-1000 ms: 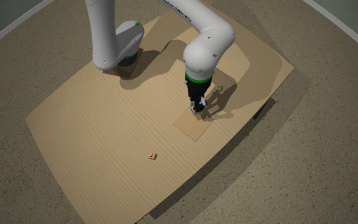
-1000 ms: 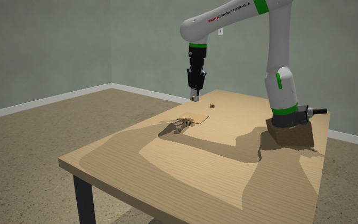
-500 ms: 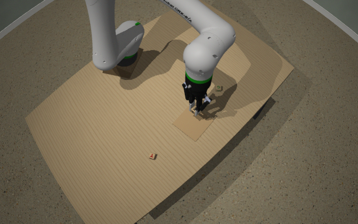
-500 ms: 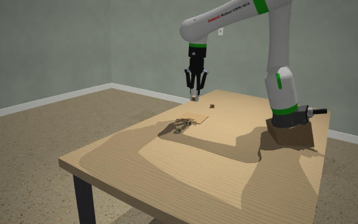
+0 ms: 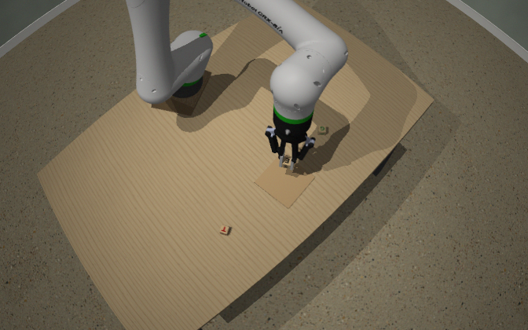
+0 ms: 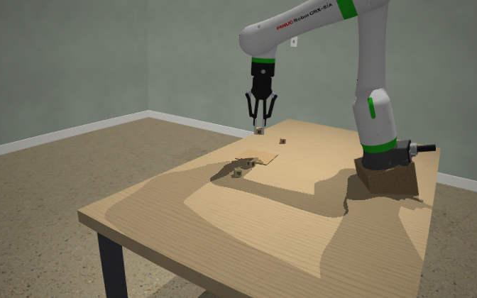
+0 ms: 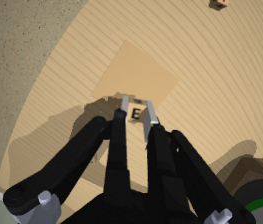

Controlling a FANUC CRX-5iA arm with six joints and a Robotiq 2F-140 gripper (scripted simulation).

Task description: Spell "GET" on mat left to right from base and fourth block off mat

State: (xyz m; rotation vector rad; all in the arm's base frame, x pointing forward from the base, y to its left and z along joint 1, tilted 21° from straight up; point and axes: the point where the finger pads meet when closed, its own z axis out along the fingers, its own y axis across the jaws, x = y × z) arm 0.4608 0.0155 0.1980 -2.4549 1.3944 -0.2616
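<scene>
Now: hand 140 mm above the mat.
</scene>
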